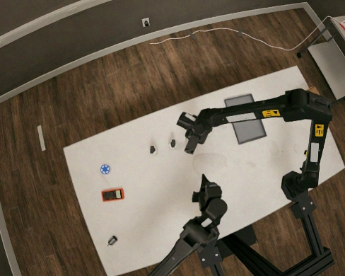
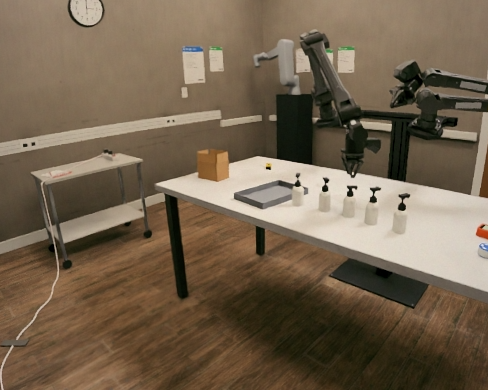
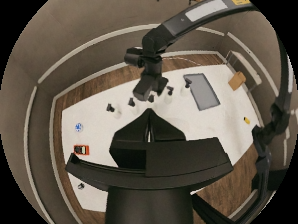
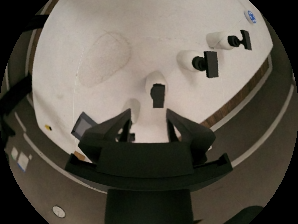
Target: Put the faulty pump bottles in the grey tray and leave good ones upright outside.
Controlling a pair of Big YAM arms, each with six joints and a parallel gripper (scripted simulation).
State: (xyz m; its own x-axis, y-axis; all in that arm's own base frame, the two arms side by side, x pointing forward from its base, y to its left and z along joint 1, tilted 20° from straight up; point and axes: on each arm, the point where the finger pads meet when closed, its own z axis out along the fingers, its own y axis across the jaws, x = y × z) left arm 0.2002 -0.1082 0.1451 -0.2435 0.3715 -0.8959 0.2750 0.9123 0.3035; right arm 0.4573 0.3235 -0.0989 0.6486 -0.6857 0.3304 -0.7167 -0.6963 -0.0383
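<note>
My right gripper is now 390 mm to the left of the grey tray, 160 mm above it and 20 mm short of it. The rest, counted from my right hand: cardboard box 850 mm to the right, 100 mm below, 30 mm behind; then black object 660 mm to the left, 380 mm behind, 150 mm below.
</note>
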